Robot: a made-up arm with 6 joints.
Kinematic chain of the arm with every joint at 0, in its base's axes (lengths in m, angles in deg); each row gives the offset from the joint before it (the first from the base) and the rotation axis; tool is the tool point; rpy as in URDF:
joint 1: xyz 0 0 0.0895 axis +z
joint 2: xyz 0 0 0 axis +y
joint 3: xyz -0.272 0 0.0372 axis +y
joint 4: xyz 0.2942 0 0.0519 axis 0.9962 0 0.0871
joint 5: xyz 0 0 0 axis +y
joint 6: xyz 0.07 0 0.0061 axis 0.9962 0 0.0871
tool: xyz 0 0 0 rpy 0 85 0
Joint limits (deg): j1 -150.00..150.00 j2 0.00..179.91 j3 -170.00..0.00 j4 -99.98..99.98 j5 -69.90..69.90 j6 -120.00..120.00
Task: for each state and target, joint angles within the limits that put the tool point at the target. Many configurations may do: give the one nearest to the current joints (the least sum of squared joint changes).
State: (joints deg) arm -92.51 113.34 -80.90 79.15 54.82 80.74
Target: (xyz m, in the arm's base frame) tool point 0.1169 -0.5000 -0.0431
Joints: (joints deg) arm -82.29 150.19 -99.39 82.68 44.38 80.74
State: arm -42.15 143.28 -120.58 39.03 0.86 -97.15
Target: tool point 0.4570 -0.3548 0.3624
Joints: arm -37.56 139.77 -150.12 38.64 -3.46 -97.15
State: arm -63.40 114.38 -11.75 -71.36 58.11 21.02
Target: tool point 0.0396 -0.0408 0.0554
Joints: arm -25.83 67.66 -1.43 -17.16 69.90 21.02
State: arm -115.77 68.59 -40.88 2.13 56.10 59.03
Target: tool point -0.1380 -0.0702 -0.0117
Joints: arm -150.00 109.92 -23.68 -9.00 48.30 59.03
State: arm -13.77 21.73 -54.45 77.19 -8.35 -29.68
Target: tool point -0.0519 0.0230 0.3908
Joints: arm 23.59 0.00 -41.47 72.03 38.75 -29.68
